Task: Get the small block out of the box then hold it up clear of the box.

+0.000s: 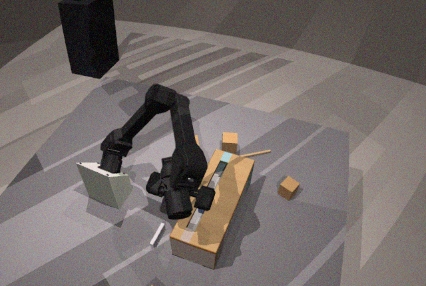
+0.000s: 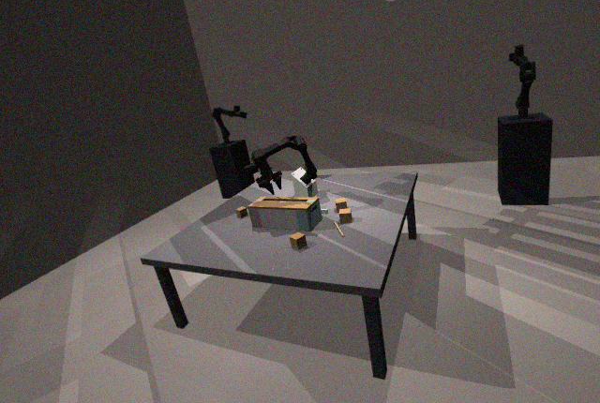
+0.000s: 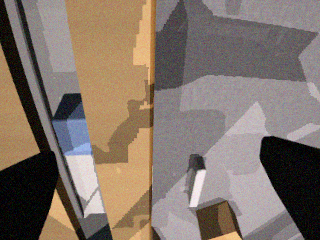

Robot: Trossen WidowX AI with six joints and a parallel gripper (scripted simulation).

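The blue block is 70 mm below my gripper tip, 50 mm ahead of it and 40 mm to the left of it. The rest, counted from my gripper tip: thin wooden stick: 400 mm to the left, 150 mm below, 130 mm ahead; long tan box: 100 mm below, 70 mm to the left, 40 mm ahead.
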